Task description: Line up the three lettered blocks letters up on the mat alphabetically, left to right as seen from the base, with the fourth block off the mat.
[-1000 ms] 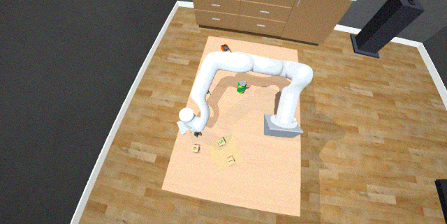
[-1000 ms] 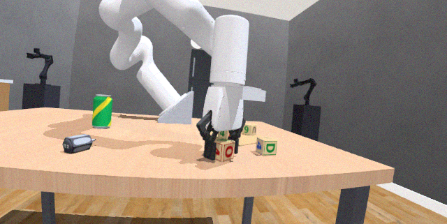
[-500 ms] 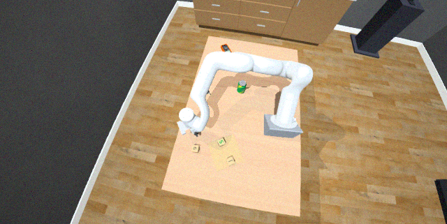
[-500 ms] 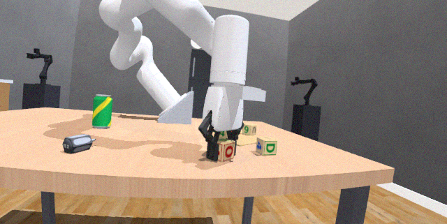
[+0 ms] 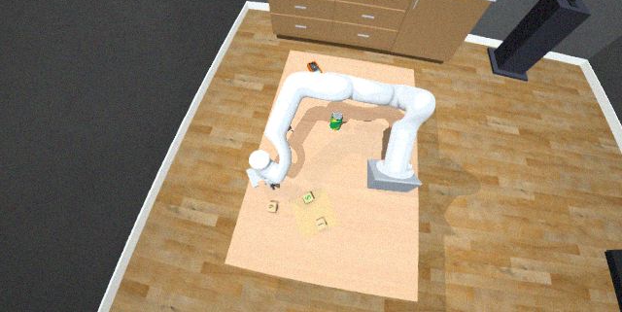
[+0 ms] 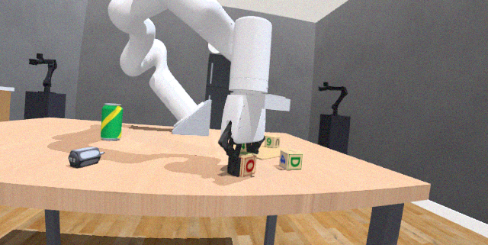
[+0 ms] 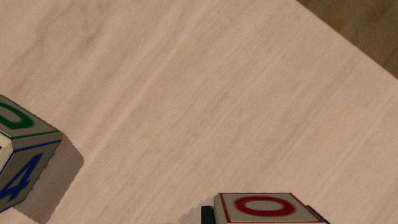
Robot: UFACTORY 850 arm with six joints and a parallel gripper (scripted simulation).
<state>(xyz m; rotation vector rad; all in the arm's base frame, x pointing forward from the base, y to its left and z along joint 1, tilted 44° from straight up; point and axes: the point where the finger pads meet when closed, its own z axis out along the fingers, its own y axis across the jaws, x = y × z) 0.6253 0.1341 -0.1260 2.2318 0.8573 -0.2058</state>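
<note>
Now: hand 26 cm past the tan mat, 10 cm to the right of it and 2 cm above it. The rest, counted from my hand: grey device 33 cm to the right; yellow can 41 cm to the right, 28 cm behind, 4 cm above.
</note>
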